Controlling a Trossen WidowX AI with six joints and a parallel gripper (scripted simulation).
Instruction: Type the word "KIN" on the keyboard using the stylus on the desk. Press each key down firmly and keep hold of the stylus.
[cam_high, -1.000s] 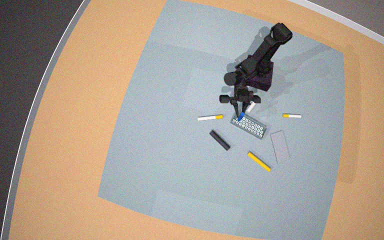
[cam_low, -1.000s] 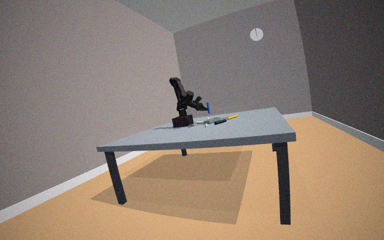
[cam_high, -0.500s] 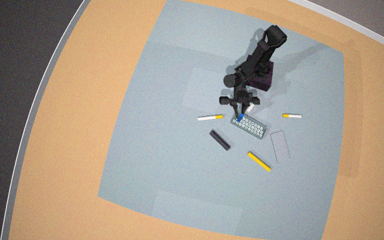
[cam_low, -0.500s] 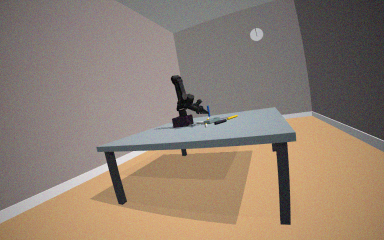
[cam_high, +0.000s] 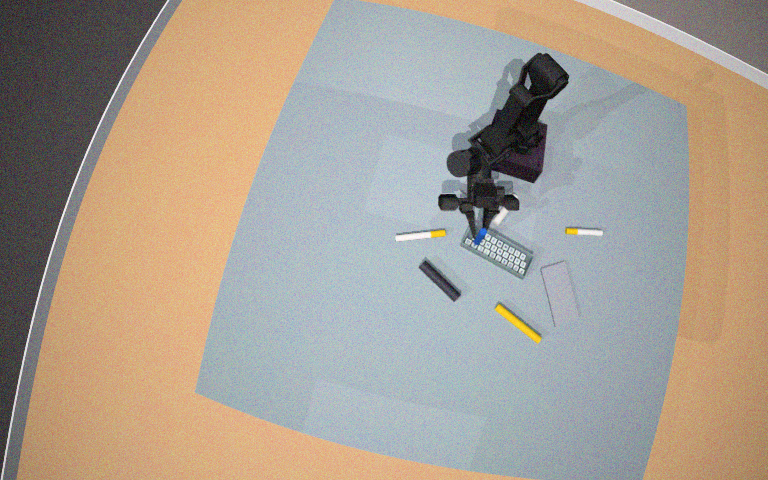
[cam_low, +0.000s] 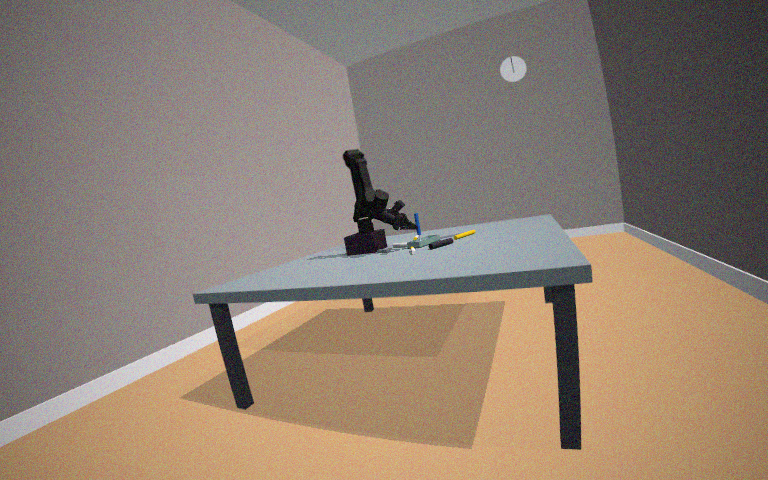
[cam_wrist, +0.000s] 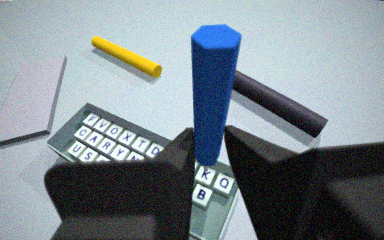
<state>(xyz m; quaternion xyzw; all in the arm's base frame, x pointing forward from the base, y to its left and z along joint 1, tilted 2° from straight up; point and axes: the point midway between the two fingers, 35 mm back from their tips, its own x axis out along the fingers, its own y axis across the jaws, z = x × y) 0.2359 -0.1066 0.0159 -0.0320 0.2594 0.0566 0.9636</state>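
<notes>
Right now the white cylinder is 10 cm behind my gripper tip, 8 cm to the left of it and 7 cm below it. From my gripper tip the other things lie so: dark rod: 9 cm ahead, 8 cm to the right, 7 cm below; blue stylus: 2 cm below; yellow rod: 19 cm ahead, 13 cm to the left, 7 cm below.
</notes>
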